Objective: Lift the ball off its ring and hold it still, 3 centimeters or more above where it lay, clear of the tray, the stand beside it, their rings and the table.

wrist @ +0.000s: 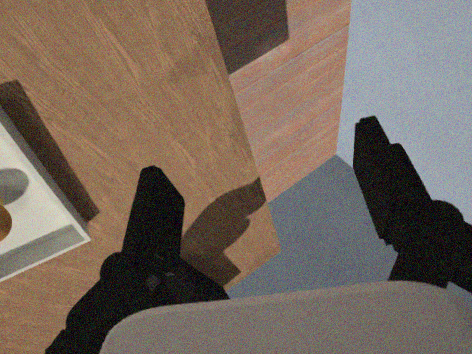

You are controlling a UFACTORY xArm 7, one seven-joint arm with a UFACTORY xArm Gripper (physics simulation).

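Frame: origin at the arm's base, x left, y back, z up, level; millimetres.
Where they show: gripper, fingertip midpoint: [257, 163].
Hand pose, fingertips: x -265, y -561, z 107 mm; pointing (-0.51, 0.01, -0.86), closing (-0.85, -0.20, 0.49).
Each offset is from my fingertips to the top centre of the thing. "*": to the spot under its first point. Level surfaces: height alone.
Part of a round orange-brown thing, which looks like the ball @[* dx +181, dy +101, dz -151 mm] [4, 222], shows at the left edge of the wrist view, with a round grey shadow above it. It is inside a white tray @[* dx +166, dy +139, dz -188 mm] [40, 207], of which one corner and two walls show. The rest of the ball and any ring under it are cut off by the view's edge. My gripper [257, 163] is open, its two black fingers wide apart with no object between them. It is to the right of the tray, over the table's edge. The stand cannot be made out.
The wooden table @[dz -191 mm] [115, 100] fills the left and middle of the view and bears the shadows of the tray wall and of my gripper. Its edge runs down the middle. Past it are a reddish wooden surface [300, 110], a grey-blue floor [315, 225] and a pale blue surface [420, 65].
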